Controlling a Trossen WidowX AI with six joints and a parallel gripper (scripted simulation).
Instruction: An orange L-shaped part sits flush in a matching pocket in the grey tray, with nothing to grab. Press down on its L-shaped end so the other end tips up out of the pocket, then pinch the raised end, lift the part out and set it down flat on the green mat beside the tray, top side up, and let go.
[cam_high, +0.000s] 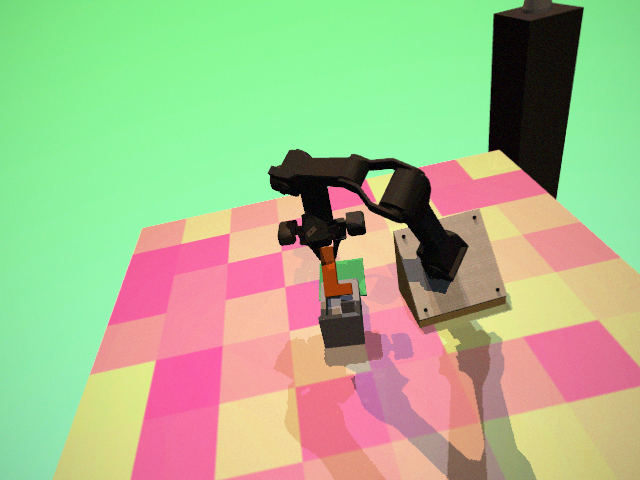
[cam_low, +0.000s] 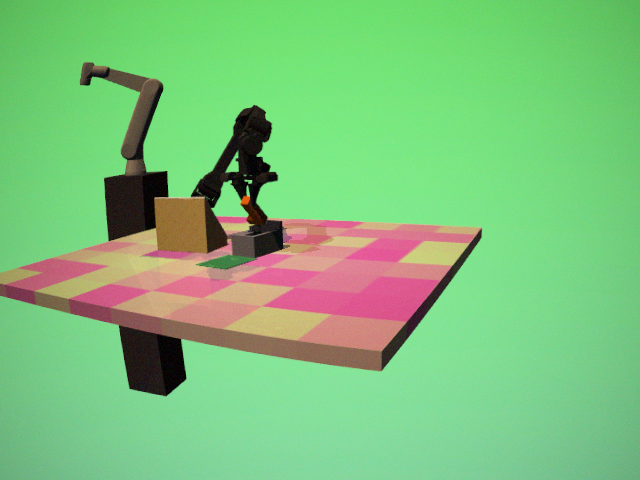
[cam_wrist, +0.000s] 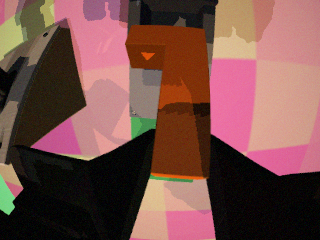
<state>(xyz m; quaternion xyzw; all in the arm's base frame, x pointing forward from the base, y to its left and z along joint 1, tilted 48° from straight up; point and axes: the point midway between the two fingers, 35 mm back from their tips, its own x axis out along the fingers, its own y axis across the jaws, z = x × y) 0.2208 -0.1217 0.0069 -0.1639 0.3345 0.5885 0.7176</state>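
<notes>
My gripper tip is now 17 cm above the green mat, 10 cm to the left of it and 4 cm past it. From my gripper tip the other things lie so: orange L-shaped part (4 cm to the left, 3 cm below).
</notes>
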